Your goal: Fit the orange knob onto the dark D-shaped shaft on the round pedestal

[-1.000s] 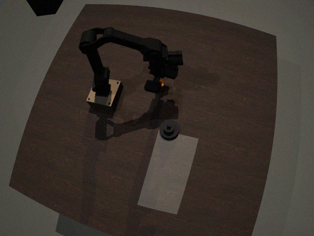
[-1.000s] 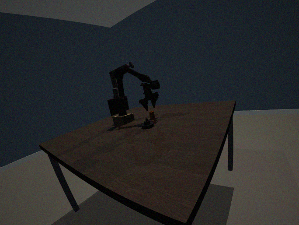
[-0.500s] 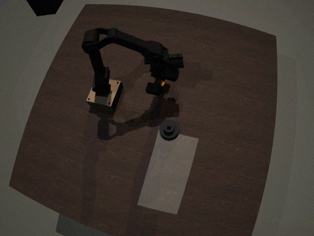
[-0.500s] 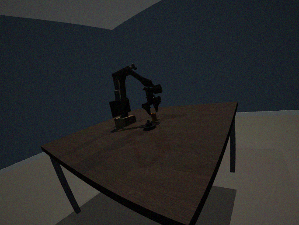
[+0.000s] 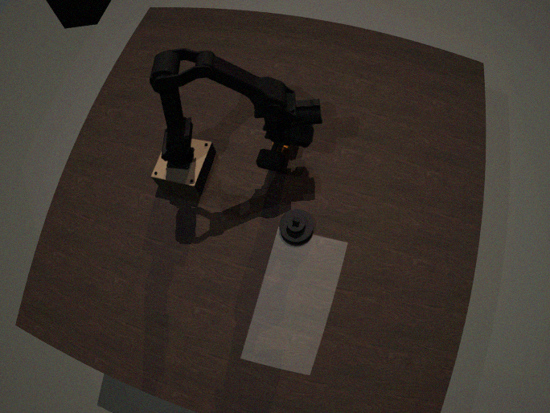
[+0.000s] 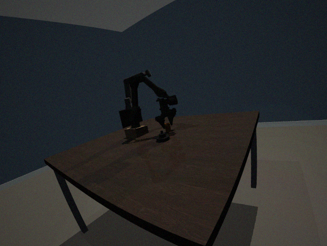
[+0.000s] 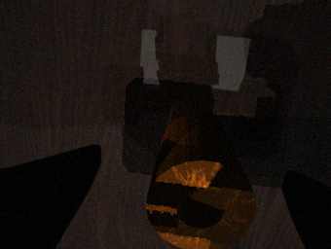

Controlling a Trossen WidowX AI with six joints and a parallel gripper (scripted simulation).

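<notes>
Right now the orange knob is right at my gripper tip. The rest, counted from my gripper tip: round pedestal 190 mm to the right, 60 mm ahead.
</notes>
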